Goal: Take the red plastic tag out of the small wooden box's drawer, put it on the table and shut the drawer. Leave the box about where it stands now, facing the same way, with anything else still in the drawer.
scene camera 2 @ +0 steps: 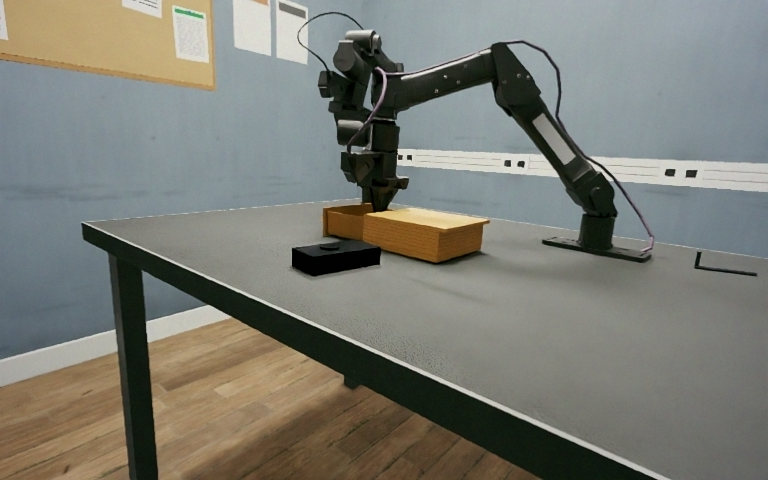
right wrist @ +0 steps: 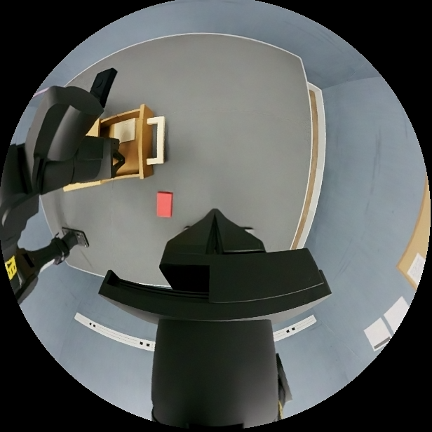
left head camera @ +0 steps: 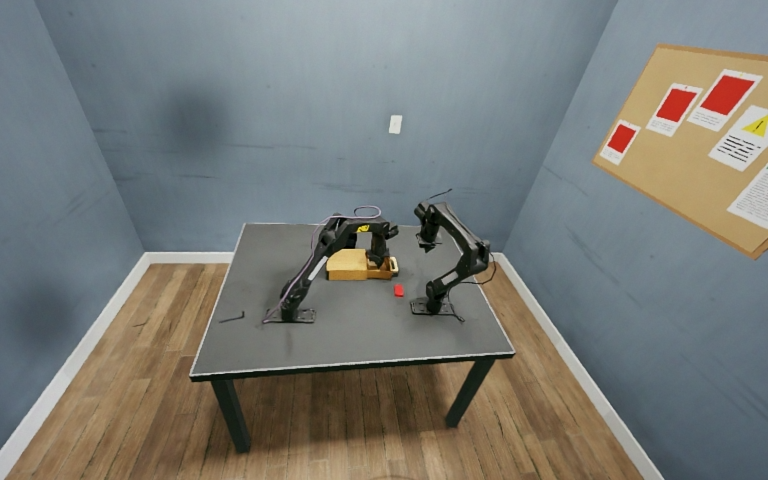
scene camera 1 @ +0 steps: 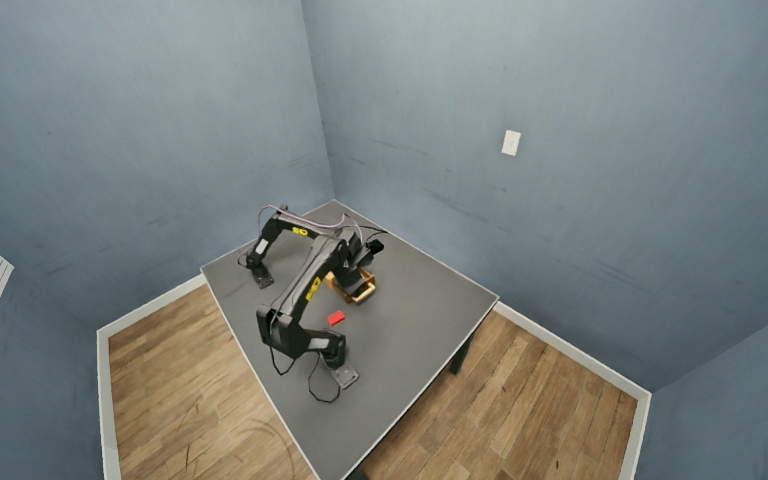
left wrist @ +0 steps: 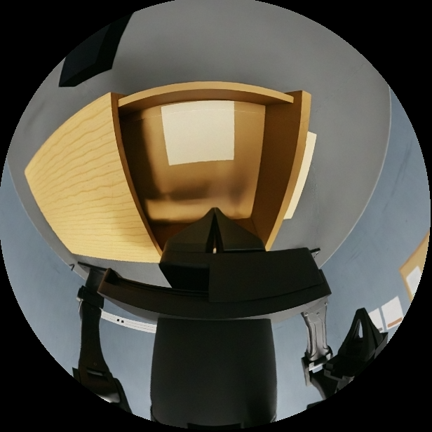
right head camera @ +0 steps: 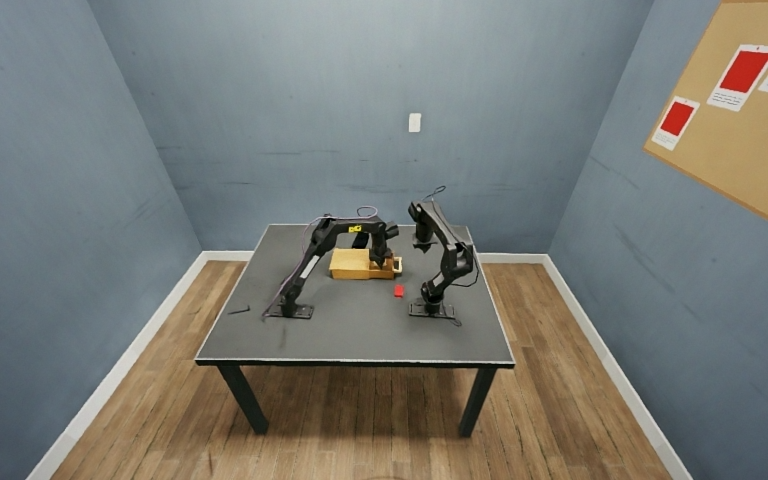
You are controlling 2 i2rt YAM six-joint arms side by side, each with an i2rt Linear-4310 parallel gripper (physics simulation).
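The red tag lies flat on the table, nearer the arm bases than the box. The wooden box has its drawer pulled out toward the right in the head views. A pale flat piece lies in the drawer. My left gripper is shut and empty, its fingertips at or just inside the open drawer. My right gripper is shut and empty, high above the table right of the box.
A black block lies on the table beside the box, on the side away from the arm bases. A black hex key lies left of the left arm's base in the head views.
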